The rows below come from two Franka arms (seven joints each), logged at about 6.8 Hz.
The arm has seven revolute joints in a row. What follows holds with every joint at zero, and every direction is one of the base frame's. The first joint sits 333 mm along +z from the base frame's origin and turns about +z. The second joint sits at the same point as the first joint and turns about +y. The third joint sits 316 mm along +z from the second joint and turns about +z. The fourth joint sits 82.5 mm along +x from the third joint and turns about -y. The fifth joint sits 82.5 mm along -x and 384 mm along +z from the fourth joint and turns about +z. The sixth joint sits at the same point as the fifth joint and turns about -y. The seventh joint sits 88 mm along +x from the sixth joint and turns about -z. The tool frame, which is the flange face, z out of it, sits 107 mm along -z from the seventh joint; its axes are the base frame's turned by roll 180, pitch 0 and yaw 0 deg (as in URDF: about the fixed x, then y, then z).
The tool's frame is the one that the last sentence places.
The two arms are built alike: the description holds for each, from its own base.
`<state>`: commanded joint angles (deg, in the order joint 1, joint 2, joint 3, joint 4, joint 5, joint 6, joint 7); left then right.
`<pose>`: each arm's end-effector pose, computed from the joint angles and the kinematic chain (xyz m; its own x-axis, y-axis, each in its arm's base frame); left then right.
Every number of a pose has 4 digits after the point.
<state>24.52 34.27 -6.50 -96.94 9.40 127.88 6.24 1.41 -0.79 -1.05 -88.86 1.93 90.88 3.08</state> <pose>0.6346 0.2197 0.2470 0.9909 0.1203 -0.0610 0.1171 -0.9917 -0.0537 0.5522 0.0070 0.6430 0.9977 -0.0480 0.0471 -0.0463 -0.9983 -0.0365</pose>
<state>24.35 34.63 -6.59 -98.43 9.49 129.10 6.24 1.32 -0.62 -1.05 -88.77 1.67 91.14 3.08</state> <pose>0.6300 0.2139 0.2337 0.9912 0.1118 -0.0711 0.1085 -0.9929 -0.0488 0.5537 0.0056 0.6425 0.9975 -0.0496 0.0505 -0.0480 -0.9983 -0.0321</pose>
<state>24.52 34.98 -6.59 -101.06 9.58 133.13 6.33 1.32 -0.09 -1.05 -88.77 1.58 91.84 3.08</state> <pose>0.6230 0.2109 0.2164 0.9931 0.1053 -0.0520 0.1029 -0.9937 -0.0453 0.5577 0.0055 0.6385 0.9973 -0.0499 0.0535 -0.0483 -0.9984 -0.0305</pose>
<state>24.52 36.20 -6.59 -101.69 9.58 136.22 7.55 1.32 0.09 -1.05 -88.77 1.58 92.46 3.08</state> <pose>0.6231 0.2094 0.2026 0.9963 0.0807 -0.0302 0.0795 -0.9960 -0.0413 0.5598 0.0055 0.6378 0.9969 -0.0502 0.0612 -0.0484 -0.9984 -0.0309</pose>
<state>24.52 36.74 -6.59 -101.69 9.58 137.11 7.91 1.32 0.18 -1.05 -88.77 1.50 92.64 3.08</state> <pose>0.6236 0.2092 0.1977 0.9970 0.0738 -0.0240 0.0728 -0.9965 -0.0400 0.5606 0.0054 0.6372 0.9968 -0.0502 0.0628 -0.0484 -0.9984 -0.0295</pose>
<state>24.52 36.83 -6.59 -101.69 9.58 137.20 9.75 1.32 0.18 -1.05 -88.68 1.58 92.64 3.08</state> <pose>0.6236 0.2091 0.1968 0.9988 0.0417 -0.0251 0.0407 -0.9984 -0.0388 0.5606 0.0055 0.6379 0.9967 -0.0503 0.0643 -0.0484 -0.9983 -0.0310</pose>
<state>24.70 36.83 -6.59 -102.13 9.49 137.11 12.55 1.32 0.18 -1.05 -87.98 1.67 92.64 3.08</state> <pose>0.6203 0.2099 0.1936 0.9994 -0.0034 -0.0355 -0.0046 -0.9994 -0.0336 0.5607 0.0057 0.6438 0.9958 -0.0504 0.0764 -0.0479 -0.9983 -0.0332</pose>
